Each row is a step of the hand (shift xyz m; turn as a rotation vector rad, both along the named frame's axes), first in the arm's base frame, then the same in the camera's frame.
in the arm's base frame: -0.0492 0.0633 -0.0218 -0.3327 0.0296 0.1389
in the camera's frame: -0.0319 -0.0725 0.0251 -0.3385 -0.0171 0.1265
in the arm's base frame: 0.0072 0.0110 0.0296 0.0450 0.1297 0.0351
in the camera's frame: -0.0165 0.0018 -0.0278 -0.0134 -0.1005 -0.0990
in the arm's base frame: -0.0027 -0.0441 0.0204 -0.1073 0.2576 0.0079
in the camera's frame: -0.0080 0.0478 0.0043 -0.1274 -0.2473 -0.0231
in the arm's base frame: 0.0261 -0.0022 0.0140 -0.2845 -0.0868 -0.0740
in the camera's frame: 0.0099 0.0105 -0.0260 -0.1410 0.0166 0.2717
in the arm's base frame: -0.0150 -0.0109 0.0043 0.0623 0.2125 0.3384
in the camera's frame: -0.0118 0.0097 0.0113 -0.2183 -0.0614 -0.3349
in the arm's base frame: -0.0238 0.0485 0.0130 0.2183 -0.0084 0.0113
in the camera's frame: -0.0343 -0.0427 -0.0093 0.1516 0.0393 -0.1527
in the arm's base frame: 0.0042 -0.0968 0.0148 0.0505 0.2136 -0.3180
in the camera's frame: 0.0099 0.0950 0.0218 0.2124 -0.3086 0.0946
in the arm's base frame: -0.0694 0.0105 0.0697 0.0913 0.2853 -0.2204
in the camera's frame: -0.0986 0.0076 -0.0013 0.1641 -0.3331 -0.0212
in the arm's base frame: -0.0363 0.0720 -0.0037 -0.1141 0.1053 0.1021
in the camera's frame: -0.0362 -0.0721 0.0016 -0.1690 -0.0730 -0.0252
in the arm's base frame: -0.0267 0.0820 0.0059 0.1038 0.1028 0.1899
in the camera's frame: -0.0374 -0.0765 -0.0146 -0.0699 -0.0107 -0.2289
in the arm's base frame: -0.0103 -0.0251 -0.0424 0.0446 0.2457 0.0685
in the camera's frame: 0.0253 0.0060 0.0431 -0.0562 -0.1948 -0.1611
